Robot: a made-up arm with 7 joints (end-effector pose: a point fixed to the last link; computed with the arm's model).
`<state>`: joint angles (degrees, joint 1 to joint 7).
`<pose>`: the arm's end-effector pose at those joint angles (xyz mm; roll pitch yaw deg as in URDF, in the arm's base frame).
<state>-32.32 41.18 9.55 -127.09 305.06 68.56 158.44</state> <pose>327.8 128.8 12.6 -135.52 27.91 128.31</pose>
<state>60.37 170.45 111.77 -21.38 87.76 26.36 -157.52</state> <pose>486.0 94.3 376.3 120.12 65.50 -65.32</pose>
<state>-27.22 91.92 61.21 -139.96 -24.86 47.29 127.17</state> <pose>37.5 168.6 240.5 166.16 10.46 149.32</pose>
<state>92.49 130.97 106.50 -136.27 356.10 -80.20 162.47</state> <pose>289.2 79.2 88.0 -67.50 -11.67 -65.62</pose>
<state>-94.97 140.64 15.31 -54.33 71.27 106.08 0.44</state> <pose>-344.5 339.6 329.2 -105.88 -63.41 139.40</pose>
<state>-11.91 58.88 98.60 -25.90 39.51 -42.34 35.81</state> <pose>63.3 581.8 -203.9 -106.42 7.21 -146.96</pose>
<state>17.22 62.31 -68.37 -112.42 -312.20 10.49 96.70</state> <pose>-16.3 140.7 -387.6 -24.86 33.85 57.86</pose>
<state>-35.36 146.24 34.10 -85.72 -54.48 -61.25 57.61</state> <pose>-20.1 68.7 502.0 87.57 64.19 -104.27</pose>
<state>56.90 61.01 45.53 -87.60 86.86 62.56 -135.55</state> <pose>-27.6 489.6 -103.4 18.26 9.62 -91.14</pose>
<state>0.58 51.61 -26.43 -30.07 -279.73 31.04 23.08</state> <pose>121.7 431.7 -423.6 1.22 -14.35 66.18</pose>
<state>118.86 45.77 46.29 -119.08 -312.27 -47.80 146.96</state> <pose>-226.3 312.4 11.9 -76.48 15.77 113.61</pose>
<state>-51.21 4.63 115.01 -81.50 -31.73 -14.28 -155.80</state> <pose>302.2 266.5 -328.4 88.90 48.55 1.48</pose>
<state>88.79 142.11 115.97 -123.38 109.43 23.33 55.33</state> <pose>336.3 33.0 146.1 -64.78 -36.05 5.79</pose>
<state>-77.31 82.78 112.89 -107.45 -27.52 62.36 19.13</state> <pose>-118.9 411.8 53.6 -71.75 15.92 -158.24</pose>
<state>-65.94 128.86 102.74 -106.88 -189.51 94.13 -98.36</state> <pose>-368.8 164.3 159.4 -39.43 68.36 90.11</pose>
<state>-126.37 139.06 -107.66 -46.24 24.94 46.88 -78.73</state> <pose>-46.5 589.0 96.1 72.60 36.01 3.46</pose>
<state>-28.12 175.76 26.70 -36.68 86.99 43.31 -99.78</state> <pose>-134.1 -33.6 595.0 149.61 16.55 -21.54</pose>
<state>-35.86 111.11 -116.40 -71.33 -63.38 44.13 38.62</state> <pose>39.5 540.0 -82.2 28.08 73.62 -107.48</pose>
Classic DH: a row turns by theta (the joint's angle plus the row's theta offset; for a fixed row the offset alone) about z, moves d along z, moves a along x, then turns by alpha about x. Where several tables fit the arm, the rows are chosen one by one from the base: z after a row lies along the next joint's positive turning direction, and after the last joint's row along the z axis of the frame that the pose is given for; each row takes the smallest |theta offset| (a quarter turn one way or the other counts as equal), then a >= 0, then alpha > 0; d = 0 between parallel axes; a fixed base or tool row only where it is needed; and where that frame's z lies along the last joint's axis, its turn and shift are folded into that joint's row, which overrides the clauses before.
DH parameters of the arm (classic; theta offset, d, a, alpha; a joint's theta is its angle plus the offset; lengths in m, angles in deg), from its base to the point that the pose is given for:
base (fixed): 0 0 0 -70
joint 1: 90 0 0 90
joint 2: 70 0 0 -90
joint 3: -90 -0.3635 0.0408 -90
joint 4: 0 0 -0.031 90
joint 5: 0 -0.2557 0 -90
joint 6: 0 0 0 90
joint 7: 0 0 0 0

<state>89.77 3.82 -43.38 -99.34 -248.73 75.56 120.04</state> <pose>-280.7 -202.6 -305.6 104.93 -24.54 -149.04</pose>
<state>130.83 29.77 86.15 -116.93 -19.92 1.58 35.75</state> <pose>-181.5 260.2 234.9 82.80 27.03 -27.19</pose>
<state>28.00 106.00 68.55 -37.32 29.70 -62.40 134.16</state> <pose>110.7 533.8 274.0 -169.98 -29.99 119.74</pose>
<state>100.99 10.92 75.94 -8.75 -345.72 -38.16 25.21</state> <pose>-611.6 -84.4 82.8 113.37 -34.36 42.20</pose>
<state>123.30 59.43 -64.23 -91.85 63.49 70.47 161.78</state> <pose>-462.5 -14.9 153.3 -178.73 -39.34 60.65</pose>
